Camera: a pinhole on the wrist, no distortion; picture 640 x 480 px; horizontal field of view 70.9 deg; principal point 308.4 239.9 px. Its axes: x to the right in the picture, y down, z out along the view. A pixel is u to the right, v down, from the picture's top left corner.
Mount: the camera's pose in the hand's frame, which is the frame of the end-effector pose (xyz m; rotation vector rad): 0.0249 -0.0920 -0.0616 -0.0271 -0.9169 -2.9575
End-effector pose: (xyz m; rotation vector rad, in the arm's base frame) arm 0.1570 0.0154 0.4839 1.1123 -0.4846 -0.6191
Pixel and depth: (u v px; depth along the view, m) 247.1 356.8 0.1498
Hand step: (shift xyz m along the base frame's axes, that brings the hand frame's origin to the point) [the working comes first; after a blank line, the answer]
In the camera's frame: -0.0204 0.0390 0.1498

-0.0267 -0.0999 -0.0023
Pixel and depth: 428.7 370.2 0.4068
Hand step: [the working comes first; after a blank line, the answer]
In the camera's frame: 0.1089 0.1179 0.4068

-0.2694 -0.1674 0.1576
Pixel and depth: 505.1 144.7 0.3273
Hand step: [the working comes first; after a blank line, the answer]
In the camera's frame: 0.1432 -0.0693 0.3273

-0.1690 0.0095 0.1921
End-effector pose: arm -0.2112 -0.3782 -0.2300 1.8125 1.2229 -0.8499
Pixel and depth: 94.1 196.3 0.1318
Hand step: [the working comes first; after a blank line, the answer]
In the camera's frame: -0.0628 -0.0128 0.1318

0.0194 0.0052 -0.0934
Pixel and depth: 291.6 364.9 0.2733
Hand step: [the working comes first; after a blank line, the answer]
In the camera's frame: -0.0102 0.0760 0.2733

-0.0085 -0.1634 -0.1319
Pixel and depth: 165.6 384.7 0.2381
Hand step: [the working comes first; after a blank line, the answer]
In the camera's frame: -0.0756 0.0767 0.2381

-0.0017 -0.1046 -0.1769
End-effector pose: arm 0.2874 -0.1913 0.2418 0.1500 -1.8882 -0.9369
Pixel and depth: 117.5 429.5 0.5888
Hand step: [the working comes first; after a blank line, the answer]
In the camera's frame: -0.2501 0.2484 0.5888

-0.5864 0.1951 0.1161
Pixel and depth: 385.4 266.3 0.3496
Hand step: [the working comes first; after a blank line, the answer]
In the camera's frame: 0.0599 0.0205 0.3496

-0.1540 0.2053 -0.0186
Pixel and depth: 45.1 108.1 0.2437
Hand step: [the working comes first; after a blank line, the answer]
In the camera's frame: -0.1428 -0.0715 0.2437

-0.1296 0.0491 0.1705
